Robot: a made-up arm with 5 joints.
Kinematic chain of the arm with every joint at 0, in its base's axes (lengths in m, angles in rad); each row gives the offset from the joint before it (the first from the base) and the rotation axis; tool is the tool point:
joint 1: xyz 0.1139 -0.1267 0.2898 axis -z
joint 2: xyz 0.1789 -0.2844 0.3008 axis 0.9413 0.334 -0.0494
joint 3: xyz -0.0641 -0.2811 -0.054 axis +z
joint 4: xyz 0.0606 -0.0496 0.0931 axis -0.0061 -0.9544 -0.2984
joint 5: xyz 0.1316 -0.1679 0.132 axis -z
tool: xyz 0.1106 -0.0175 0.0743
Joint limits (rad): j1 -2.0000..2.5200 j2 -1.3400..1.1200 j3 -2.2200..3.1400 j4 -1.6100..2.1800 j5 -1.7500..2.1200
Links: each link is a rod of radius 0.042 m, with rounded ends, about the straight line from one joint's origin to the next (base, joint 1, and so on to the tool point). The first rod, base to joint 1, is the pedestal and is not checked.
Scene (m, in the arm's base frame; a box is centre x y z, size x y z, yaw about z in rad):
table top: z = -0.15
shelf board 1: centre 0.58 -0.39 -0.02 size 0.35 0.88 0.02 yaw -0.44
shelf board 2: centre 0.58 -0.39 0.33 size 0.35 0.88 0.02 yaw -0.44
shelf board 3: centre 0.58 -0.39 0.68 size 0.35 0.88 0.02 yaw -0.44
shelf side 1: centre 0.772 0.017 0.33 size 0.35 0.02 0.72 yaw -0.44
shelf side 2: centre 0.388 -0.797 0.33 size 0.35 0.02 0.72 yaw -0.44
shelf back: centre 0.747 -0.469 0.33 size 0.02 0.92 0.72 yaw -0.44
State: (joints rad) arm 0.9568 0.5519 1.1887 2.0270 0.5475
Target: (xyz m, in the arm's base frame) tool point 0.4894 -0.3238 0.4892
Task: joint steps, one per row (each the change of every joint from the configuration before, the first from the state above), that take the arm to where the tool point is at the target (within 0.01 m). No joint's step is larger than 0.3 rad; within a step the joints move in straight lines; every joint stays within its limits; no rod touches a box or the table.
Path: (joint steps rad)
1: 0.1176 0.0360 0.2931 -0.0069 0.1342
2: 0.1177 0.0361 0.2932 -0.0069 0.1341
3: 0.1176 0.0360 0.2931 -0.0069 0.1342
4: 0.1177 0.0360 0.2931 -0.0069 0.1342
5: 0.1176 0.0361 0.2931 -0.0069 0.1342
6: 0.1176 0.0360 0.2932 -0.0069 0.1341
7: -0.2633 0.0503 0.0275 -0.0016 0.0264
8: -0.2633 0.0503 0.0275 -0.0017 0.0263
9: -0.2633 0.0502 0.0275 -0.0017 0.0263
10: -0.2633 0.0503 0.0275 -0.0017 0.0263
11: -0.2633 0.0503 0.0275 -0.0017 0.0263
12: -0.2633 0.0502 0.0275 -0.0016 0.0264
13: -0.2633 0.0503 0.0275 -0.0017 0.0263

